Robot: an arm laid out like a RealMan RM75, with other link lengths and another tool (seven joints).
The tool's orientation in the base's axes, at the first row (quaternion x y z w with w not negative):
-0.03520, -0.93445, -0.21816, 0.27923
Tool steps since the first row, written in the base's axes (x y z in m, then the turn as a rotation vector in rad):
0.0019, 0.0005, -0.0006, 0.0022, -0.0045, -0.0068
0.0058, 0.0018, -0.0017, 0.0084, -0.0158, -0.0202
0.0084, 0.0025, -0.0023, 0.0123, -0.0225, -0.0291
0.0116, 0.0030, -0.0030, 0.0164, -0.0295, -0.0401
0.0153, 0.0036, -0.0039, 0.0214, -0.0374, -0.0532
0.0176, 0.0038, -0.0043, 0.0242, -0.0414, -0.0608
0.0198, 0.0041, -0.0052, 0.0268, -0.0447, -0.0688
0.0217, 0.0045, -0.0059, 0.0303, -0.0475, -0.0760
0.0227, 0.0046, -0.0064, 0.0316, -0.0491, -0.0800
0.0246, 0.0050, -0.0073, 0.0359, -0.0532, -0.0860
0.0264, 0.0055, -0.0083, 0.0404, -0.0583, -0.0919
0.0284, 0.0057, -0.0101, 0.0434, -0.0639, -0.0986
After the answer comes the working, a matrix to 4 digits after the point.
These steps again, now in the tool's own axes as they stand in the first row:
-0.0019, 0.0006, -0.0003, -0.0053, -0.0063, 0.0021
-0.0059, 0.0021, -0.0009, -0.0170, -0.0205, 0.0041
-0.0084, 0.0029, -0.0015, -0.0247, -0.0293, 0.0059
-0.0115, 0.0037, -0.0023, -0.0337, -0.0391, 0.0091
-0.0152, 0.0046, -0.0033, -0.0445, -0.0504, 0.0130
-0.0173, 0.0051, -0.0041, -0.0507, -0.0564, 0.0156
-0.0197, 0.0054, -0.0044, -0.0570, -0.0620, 0.0188
-0.0217, 0.0058, -0.0046, -0.0637, -0.0667, 0.0213
-0.0228, 0.0059, -0.0047, -0.0668, -0.0694, 0.0229
-0.0249, 0.0063, -0.0049, -0.0734, -0.0746, 0.0235
-0.0270, 0.0067, -0.0048, -0.0801, -0.0807, 0.0234
-0.0296, 0.0066, -0.0044, -0.0859, -0.0878, 0.0245

The tool's axes in the first row as the columns of a matrix, in the base's axes (rounded; the answer above uses it unrounded):
-0.8416, 0.1876, -0.5065
-0.0560, 0.9023, 0.4274
0.5372, 0.3881, -0.7489

